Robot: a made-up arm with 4 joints.
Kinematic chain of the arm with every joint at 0, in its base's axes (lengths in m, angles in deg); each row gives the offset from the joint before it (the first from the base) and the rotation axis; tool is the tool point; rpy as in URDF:
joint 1: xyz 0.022 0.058 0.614 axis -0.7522 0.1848 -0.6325
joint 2: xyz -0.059 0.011 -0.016 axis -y
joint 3: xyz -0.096 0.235 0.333 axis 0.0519 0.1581 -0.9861
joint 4: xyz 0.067 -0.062 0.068 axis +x
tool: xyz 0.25 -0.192 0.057 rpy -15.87 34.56 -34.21
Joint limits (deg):
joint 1: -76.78..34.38
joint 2: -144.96..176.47
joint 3: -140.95..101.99
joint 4: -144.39..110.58
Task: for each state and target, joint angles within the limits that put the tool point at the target. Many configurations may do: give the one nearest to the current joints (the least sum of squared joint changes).
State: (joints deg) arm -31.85 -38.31 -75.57 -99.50
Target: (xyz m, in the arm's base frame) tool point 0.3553 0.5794 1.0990
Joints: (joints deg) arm -7.04 -53.04 -79.36 -91.56
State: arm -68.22 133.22 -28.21 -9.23
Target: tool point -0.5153 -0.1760 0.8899
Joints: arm -44.00 80.67 -36.04 3.07
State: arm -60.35 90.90 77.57 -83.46
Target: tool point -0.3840 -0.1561 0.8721
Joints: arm -21.25 61.80 67.00 -120.63
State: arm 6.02 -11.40 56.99 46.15
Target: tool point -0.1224 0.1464 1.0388
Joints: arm 27.80 -25.90 80.10 25.44
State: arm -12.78 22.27 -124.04 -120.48
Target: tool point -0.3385 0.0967 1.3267
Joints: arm -33.36 -20.14 -121.72 -106.42
